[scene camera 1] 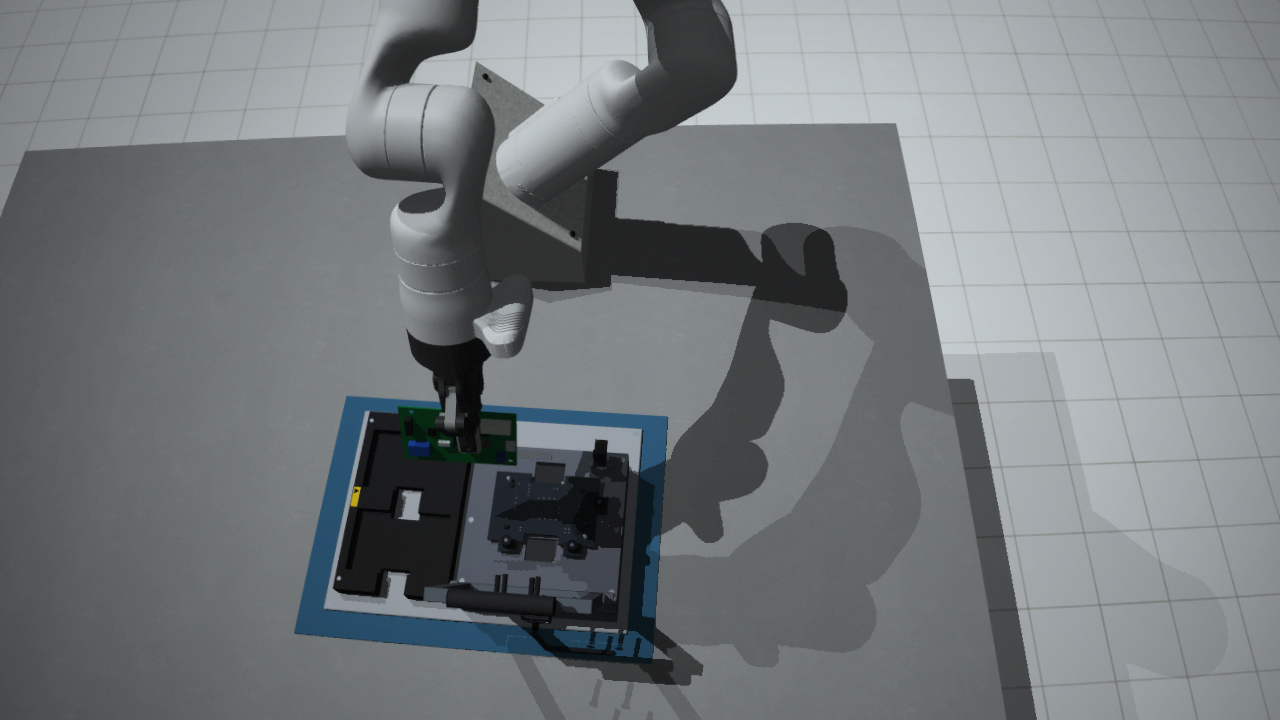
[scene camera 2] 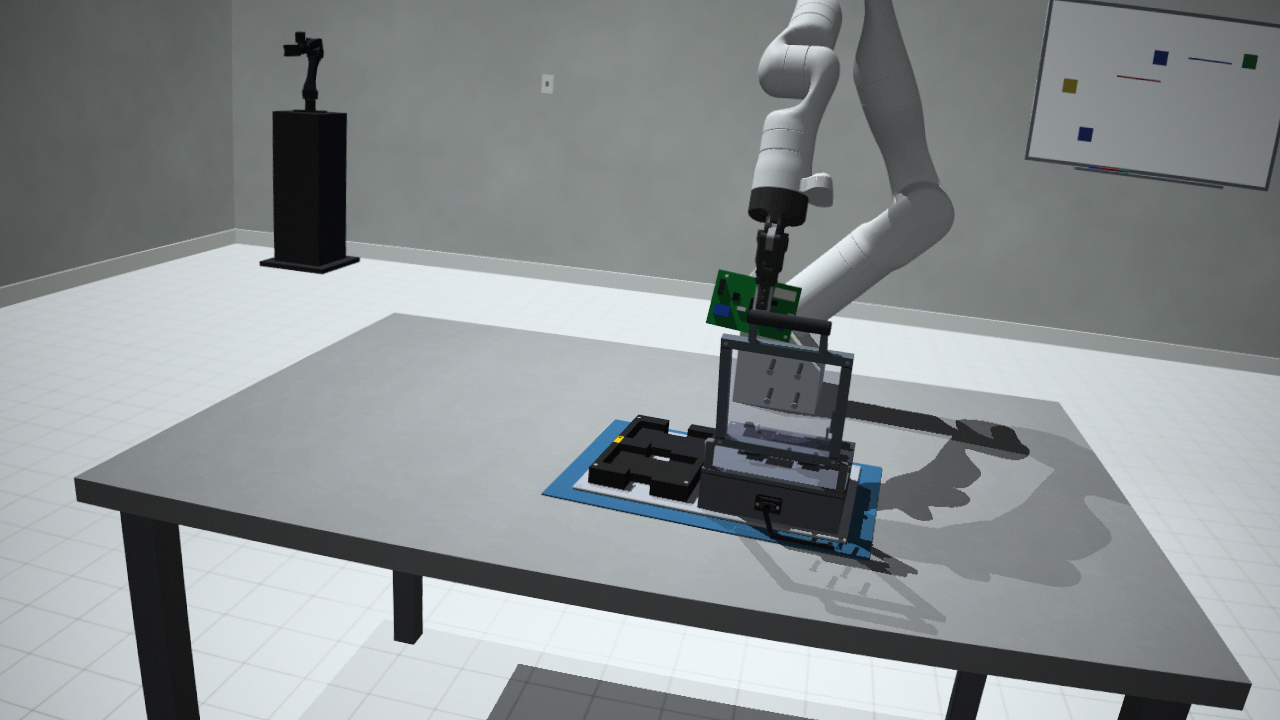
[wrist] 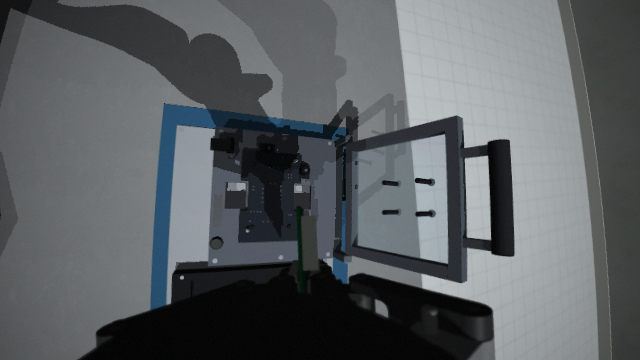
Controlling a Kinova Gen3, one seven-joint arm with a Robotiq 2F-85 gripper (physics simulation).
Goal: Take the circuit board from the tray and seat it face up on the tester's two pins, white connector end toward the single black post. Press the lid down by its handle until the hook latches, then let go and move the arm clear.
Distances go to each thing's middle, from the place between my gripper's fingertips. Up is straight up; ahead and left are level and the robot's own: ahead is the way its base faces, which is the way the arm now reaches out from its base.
The clear lid [scene camera 2: 786,400] is 130 mm ahead of my hand, 50 mm to the left of it and 50 mm below it. Also, from my hand: green circuit board [scene camera 1: 420,439] 10 mm to the right, 10 mm above.
